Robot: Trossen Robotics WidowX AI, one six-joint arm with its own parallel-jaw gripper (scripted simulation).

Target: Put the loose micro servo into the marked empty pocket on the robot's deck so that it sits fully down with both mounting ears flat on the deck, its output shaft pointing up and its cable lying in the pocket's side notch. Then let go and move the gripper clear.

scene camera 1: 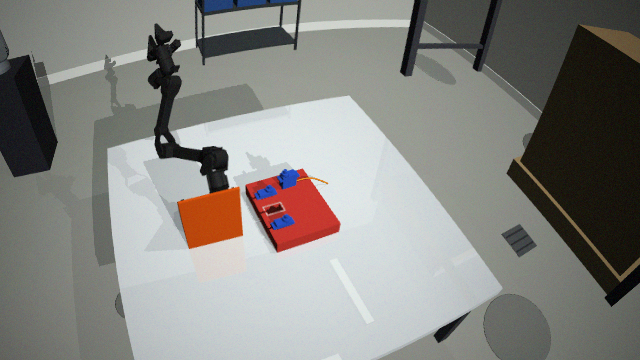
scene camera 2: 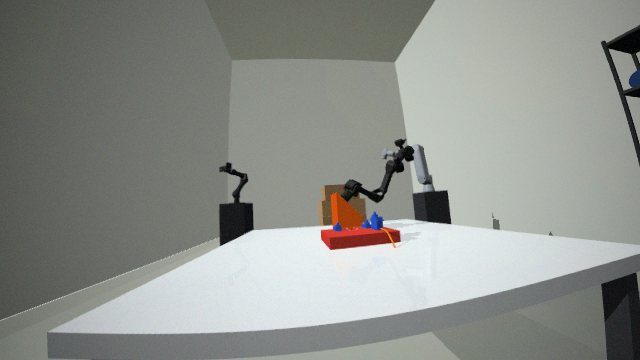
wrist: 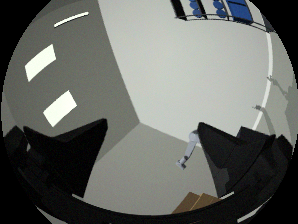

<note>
My gripper (scene camera 1: 152,29) is open and holds nothing. I also see a red deck (scene camera 1: 313,218).
My gripper also shows in the wrist view (wrist: 153,125). The red deck is seen too in scene camera 2 (scene camera 2: 363,237).
</note>
